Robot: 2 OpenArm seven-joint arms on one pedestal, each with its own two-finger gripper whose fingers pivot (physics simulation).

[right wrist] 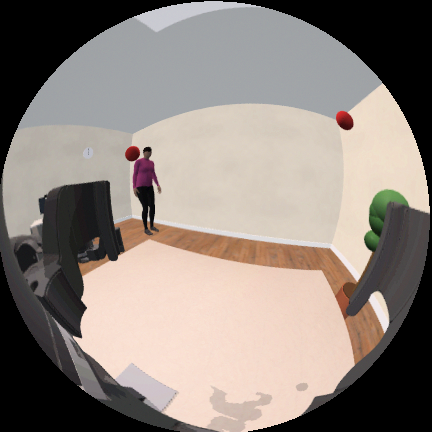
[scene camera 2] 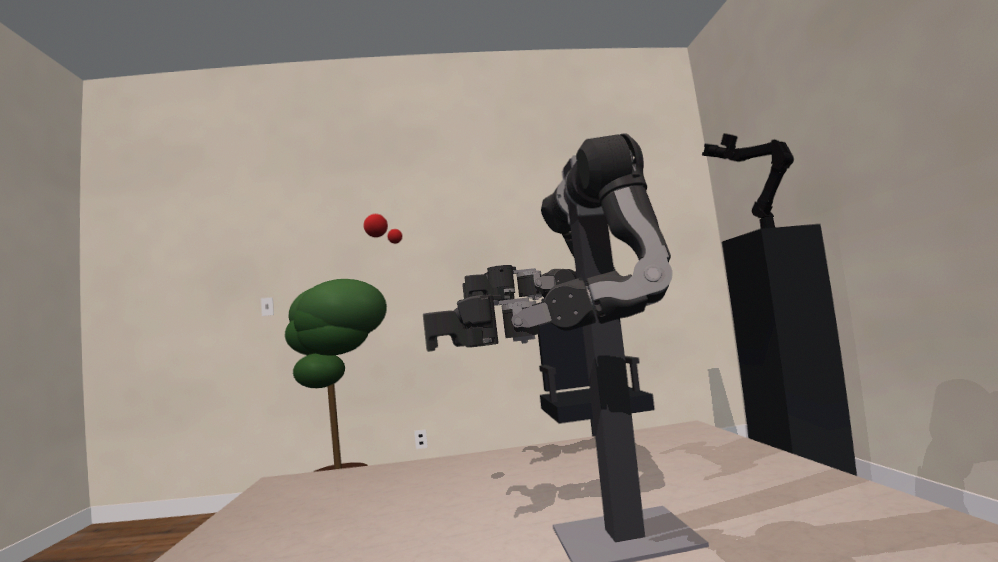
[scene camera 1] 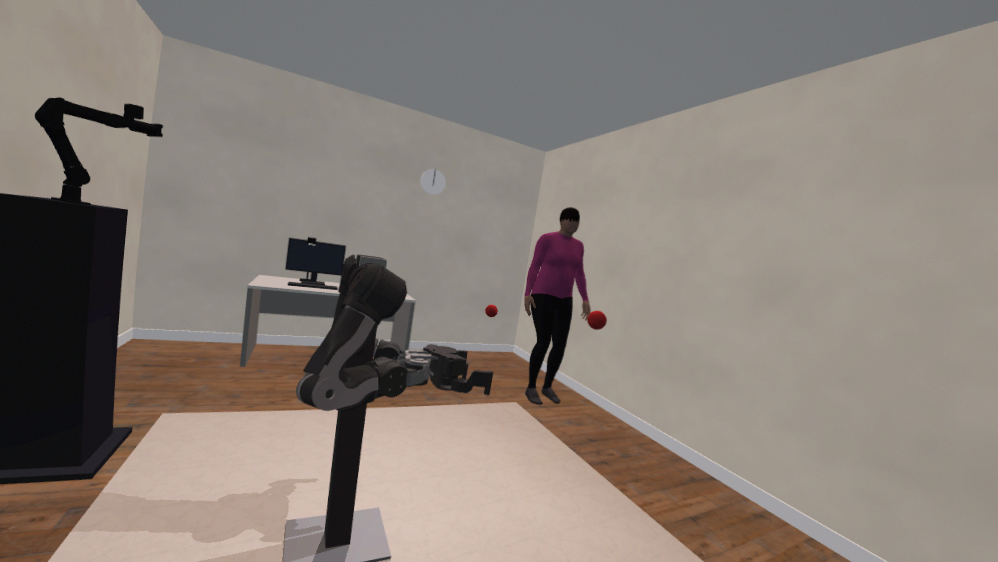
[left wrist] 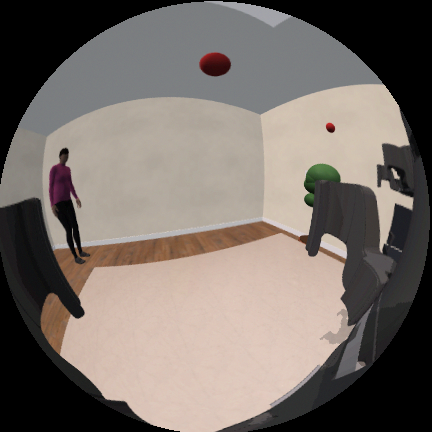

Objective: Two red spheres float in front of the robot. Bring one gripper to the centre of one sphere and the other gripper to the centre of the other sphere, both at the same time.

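Observation:
The left-hand red sphere (scene camera 1: 491,310) (scene camera 2: 375,225) (left wrist: 215,64) (right wrist: 132,153) floats in front of and higher than my left gripper (scene camera 2: 430,337) (left wrist: 195,283), which is open and empty. The right-hand red sphere (scene camera 1: 597,320) (scene camera 2: 394,235) (left wrist: 330,127) (right wrist: 345,120) floats in front of and higher than my right gripper (scene camera 2: 469,286) (right wrist: 232,284), which is open and empty. Both grippers are clearly apart from the spheres. In scene camera 1 the grippers overlap, so I cannot tell them apart well. In scene camera 2 my left gripper partly covers the right one.
A person in a magenta top (scene camera 1: 556,265) (left wrist: 61,185) (right wrist: 145,172) stands beyond the spheres. A desk (scene camera 1: 279,282) with a monitor (scene camera 1: 315,256), a potted tree (scene camera 2: 338,310) and a black cabinet (scene camera 1: 41,335) (scene camera 2: 789,335) bearing another arm (scene camera 1: 62,150) (scene camera 2: 773,178) stand around the pale mat (scene camera 1: 446,460).

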